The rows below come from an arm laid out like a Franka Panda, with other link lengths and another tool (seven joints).
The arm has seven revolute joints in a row. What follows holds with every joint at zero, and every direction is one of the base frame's. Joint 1 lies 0.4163 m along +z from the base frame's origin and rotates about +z. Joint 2 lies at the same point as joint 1 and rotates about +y. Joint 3 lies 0.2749 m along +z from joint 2 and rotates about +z. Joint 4 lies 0.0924 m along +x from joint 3 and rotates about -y. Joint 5 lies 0.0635 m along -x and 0.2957 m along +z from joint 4 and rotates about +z. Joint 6 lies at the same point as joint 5 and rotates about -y. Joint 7 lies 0.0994 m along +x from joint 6 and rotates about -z. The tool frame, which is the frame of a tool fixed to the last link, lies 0.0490 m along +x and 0.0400 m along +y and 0.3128 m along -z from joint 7; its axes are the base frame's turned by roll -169.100, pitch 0.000 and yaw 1.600 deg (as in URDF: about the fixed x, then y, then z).
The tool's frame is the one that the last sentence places.
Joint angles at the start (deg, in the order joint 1, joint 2, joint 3, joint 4, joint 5, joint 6, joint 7):
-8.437 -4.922 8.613 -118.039 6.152 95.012 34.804
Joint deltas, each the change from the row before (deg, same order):
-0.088 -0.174 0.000 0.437 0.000 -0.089 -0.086
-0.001 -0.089 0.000 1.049 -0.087 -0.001 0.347
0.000 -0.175 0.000 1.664 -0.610 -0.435 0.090
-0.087 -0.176 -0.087 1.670 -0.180 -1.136 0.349
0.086 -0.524 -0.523 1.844 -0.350 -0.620 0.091
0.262 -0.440 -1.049 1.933 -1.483 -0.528 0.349
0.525 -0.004 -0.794 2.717 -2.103 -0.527 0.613
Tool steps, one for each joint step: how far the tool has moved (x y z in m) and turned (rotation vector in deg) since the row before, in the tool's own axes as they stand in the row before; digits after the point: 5 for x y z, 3 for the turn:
0.00137 -0.00166 -0.00442 0.295 0.416 -0.139
0.00402 -0.00448 -0.00844 0.547 1.018 0.033
0.00537 -0.00402 -0.01297 0.255 1.450 -0.416
0.00203 -0.00204 -0.01151 0.280 0.724 0.206
0.00607 -0.00296 -0.01733 0.777 1.641 -0.015
0.01197 0.00393 -0.01934 0.022 2.397 0.424
0.01471 0.00137 -0.02145 -0.361 3.009 0.106

